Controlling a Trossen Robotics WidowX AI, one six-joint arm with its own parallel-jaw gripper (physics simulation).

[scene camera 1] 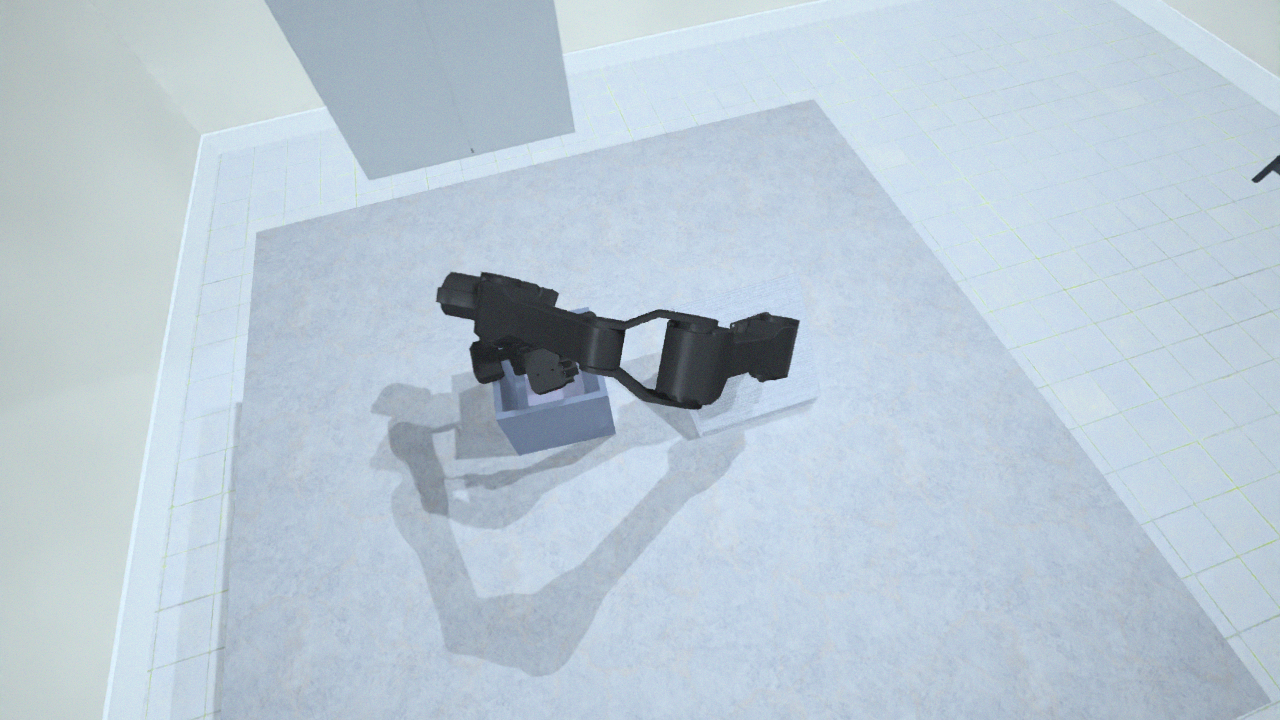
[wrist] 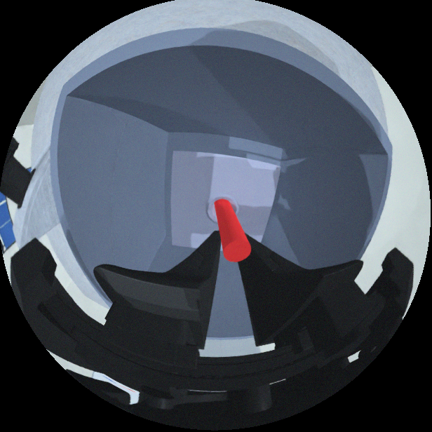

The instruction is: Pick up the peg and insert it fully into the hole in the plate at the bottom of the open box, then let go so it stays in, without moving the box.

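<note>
The red peg is held between the fingertips of my gripper, which is shut on it inside the open box. The peg's far end overlaps the round hole in the pale plate at the box bottom; the hole's rim shows around it, more to the left. How deep the end sits, I cannot tell. The blue-grey open box stands under the gripper's body in the scene view. The fingertips and the peg are hidden there by the arm.
The black arm reaches over the box from the right, above a pale slab on the grey mat. A grey-blue panel stands at the back. Box walls surround the fingers.
</note>
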